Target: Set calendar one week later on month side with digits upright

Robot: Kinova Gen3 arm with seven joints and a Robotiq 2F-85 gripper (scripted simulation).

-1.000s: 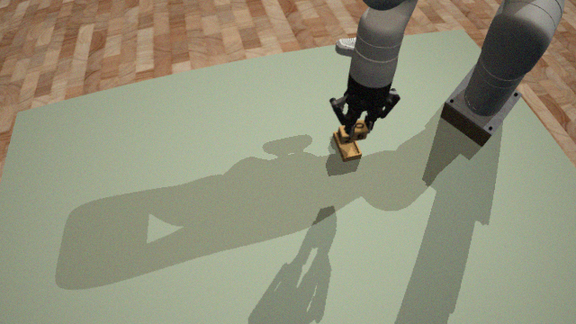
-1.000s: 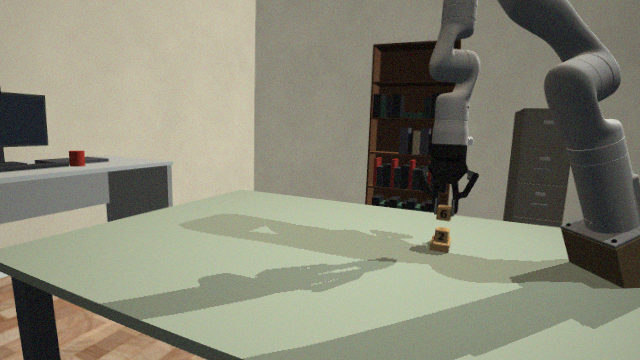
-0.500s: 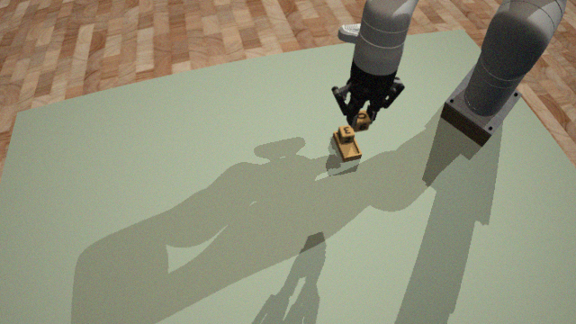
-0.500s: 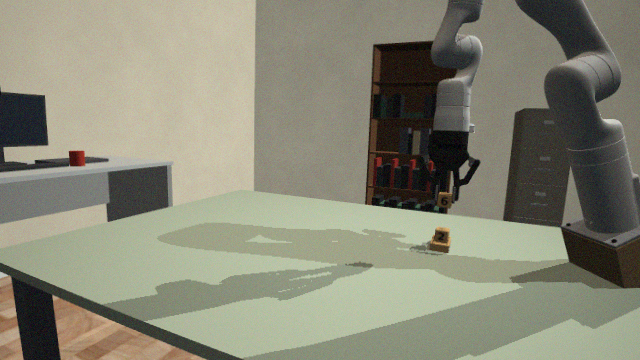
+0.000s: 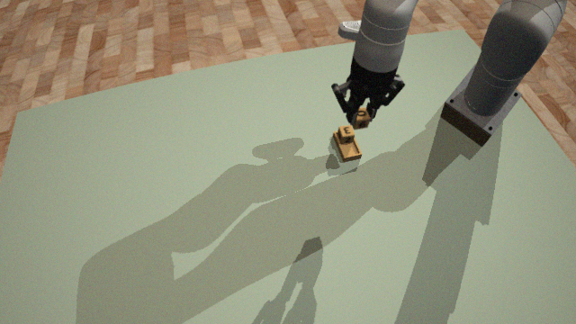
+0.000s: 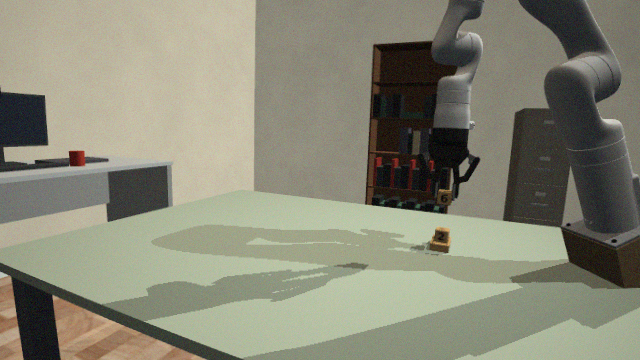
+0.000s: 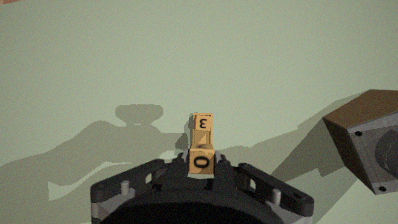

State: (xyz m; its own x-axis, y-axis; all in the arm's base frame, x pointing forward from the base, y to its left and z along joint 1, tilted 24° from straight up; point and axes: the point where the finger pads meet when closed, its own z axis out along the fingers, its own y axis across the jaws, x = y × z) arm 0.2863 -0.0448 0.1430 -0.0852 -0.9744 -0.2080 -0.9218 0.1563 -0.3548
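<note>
My gripper is now 110 mm above the cube and 40 mm to the left of it. From my hand the other things lie so: wooden tray (130 mm below, 20 mm to the right).
</note>
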